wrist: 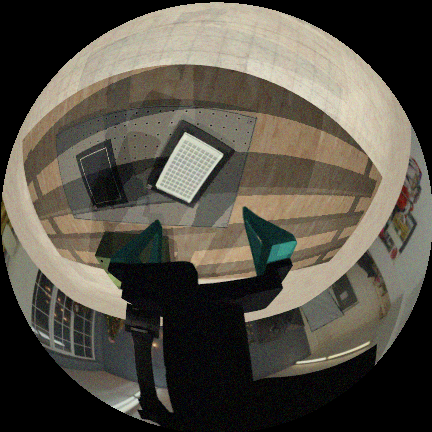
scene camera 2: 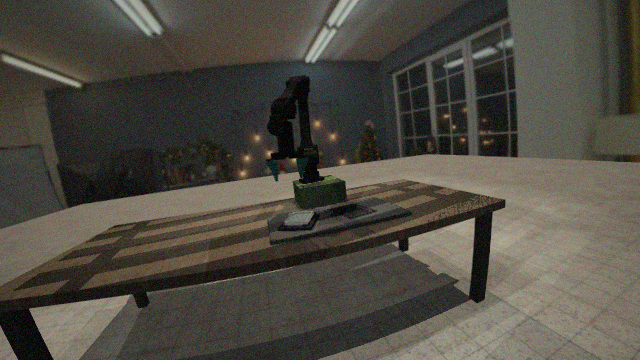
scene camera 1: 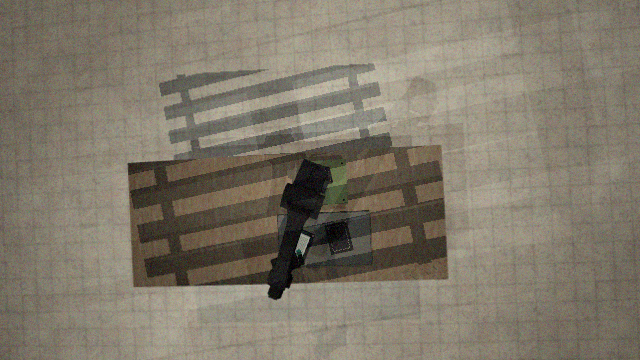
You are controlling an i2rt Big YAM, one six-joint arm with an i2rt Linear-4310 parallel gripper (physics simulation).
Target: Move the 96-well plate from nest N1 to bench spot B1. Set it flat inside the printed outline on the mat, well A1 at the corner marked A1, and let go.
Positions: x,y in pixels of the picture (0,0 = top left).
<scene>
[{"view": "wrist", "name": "gripper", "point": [199,216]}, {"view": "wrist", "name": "white well plate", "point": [191,161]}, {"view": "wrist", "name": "dark printed rectangle with white outline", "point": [97,166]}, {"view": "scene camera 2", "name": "gripper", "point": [289,179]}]
</scene>
